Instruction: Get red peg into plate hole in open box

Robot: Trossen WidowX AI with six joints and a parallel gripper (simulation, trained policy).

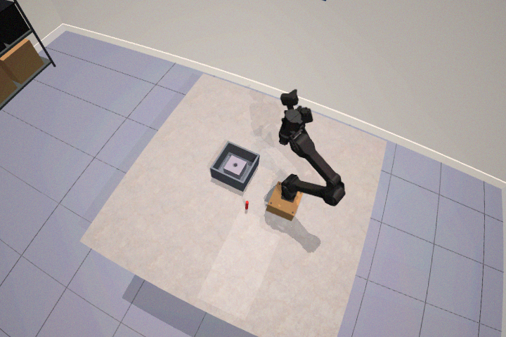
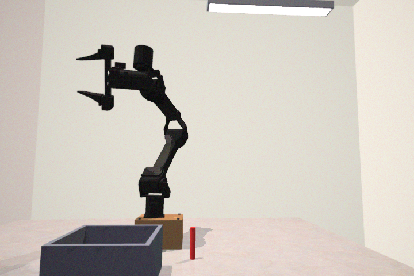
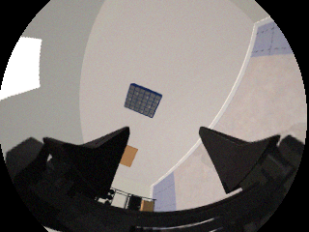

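The red peg is 46 cm below my gripper tip, 34 cm to the left of it and 8 cm ahead of it. Also, from my gripper tip: box (48 cm below, 22 cm ahead, 15 cm to the left); then pale plate (46 cm below, 22 cm ahead, 15 cm to the left).
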